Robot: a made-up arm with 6 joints. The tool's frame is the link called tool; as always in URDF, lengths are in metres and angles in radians. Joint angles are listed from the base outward.
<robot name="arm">
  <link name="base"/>
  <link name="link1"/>
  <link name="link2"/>
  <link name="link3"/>
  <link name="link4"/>
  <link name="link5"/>
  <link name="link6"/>
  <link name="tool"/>
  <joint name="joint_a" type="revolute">
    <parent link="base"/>
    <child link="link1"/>
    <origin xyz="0 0 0.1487" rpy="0 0 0"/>
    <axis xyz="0 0 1"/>
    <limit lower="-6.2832" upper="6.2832"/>
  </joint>
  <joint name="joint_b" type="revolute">
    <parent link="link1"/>
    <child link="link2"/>
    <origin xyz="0 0.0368 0" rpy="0 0 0"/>
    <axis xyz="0 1 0"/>
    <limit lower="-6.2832" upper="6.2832"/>
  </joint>
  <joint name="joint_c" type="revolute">
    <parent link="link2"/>
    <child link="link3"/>
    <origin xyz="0 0 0.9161" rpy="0 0 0"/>
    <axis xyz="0 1 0"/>
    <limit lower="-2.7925" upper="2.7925"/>
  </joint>
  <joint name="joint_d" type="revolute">
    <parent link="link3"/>
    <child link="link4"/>
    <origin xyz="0 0 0.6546" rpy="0 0 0"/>
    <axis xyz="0 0 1"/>
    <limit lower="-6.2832" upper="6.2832"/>
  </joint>
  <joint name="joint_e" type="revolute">
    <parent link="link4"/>
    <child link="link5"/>
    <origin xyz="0 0 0" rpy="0 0 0"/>
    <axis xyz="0 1 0"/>
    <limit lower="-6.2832" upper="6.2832"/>
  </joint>
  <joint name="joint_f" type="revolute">
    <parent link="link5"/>
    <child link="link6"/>
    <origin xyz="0 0 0.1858" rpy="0 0 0"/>
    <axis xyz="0 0 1"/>
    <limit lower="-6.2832" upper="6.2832"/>
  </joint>
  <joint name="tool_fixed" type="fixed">
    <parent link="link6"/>
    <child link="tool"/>
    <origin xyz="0 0 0" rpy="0 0 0"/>
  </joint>
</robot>
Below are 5 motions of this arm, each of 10 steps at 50 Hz.
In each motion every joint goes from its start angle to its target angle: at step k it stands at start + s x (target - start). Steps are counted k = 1, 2, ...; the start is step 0. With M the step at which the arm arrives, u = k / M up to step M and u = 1 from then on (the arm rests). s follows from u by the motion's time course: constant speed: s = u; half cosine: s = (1 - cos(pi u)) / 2; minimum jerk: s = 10 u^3 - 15 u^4 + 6 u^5.
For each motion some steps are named. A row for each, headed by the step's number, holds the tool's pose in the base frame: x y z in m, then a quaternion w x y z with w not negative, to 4 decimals.
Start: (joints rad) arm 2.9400 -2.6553 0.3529 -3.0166 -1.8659 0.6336
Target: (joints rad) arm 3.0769 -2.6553 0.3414 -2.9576 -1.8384 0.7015
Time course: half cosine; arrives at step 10
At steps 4, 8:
4: 0.9716 -0.2145 -0.9345 0.9505 0.1460 0.1794 0.2075
8: 0.9848 -0.1455 -0.9401 0.9358 0.1599 0.1863 0.2530

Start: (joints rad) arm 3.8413 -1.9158 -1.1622 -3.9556 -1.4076 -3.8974
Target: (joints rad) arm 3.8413 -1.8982 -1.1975 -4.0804 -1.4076 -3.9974
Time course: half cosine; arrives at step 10
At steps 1, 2, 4, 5, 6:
1: 0.7261 0.7379 -0.8363 0.2293 -0.3005 -0.6852 -0.6226
2: 0.7241 0.7377 -0.8355 0.2298 -0.2954 -0.6878 -0.6219
4: 0.7172 0.7368 -0.8326 0.2319 -0.2771 -0.6970 -0.6194
5: 0.7129 0.7361 -0.8309 0.2332 -0.2657 -0.7023 -0.6179
6: 0.7085 0.7354 -0.8291 0.2345 -0.2542 -0.7074 -0.6164

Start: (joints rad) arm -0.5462 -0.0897 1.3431 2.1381 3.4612 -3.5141
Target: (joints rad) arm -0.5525 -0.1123 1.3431 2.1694 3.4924 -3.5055
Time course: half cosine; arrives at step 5
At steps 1, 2, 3, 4, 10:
1: 0.3181 -0.2086 1.1810 0.5028 -0.4060 -0.7519 0.1303
2: 0.3130 -0.2072 1.1822 0.4978 -0.4050 -0.7557 0.1306
3: 0.3067 -0.2055 1.1837 0.4917 -0.4037 -0.7603 0.1309
4: 0.3017 -0.2041 1.1848 0.4866 -0.4028 -0.7641 0.1312
10: 0.2997 -0.2035 1.1852 0.4847 -0.4024 -0.7655 0.1313

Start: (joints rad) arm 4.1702 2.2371 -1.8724 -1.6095 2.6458 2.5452
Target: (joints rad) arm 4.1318 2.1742 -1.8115 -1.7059 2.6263 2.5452
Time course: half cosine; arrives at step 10
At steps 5, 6, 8, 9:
5: -0.5267 -0.7383 0.0680 0.1105 0.0204 -0.9492 -0.2940
6: -0.5335 -0.7382 0.0760 0.1110 0.0107 -0.9483 -0.2971
8: -0.5443 -0.7379 0.0891 0.1116 -0.0049 -0.9467 -0.3022
9: -0.5474 -0.7378 0.0928 0.1117 -0.0093 -0.9462 -0.3037

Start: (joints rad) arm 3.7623 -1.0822 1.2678 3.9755 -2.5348 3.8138
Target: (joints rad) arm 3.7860 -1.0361 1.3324 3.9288 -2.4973 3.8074
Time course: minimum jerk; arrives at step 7
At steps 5, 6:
5: 0.5316 0.2521 1.0745 0.2362 0.9118 0.3348 -0.0262
6: 0.5230 0.2477 1.0762 0.2354 0.9130 0.3326 -0.0218

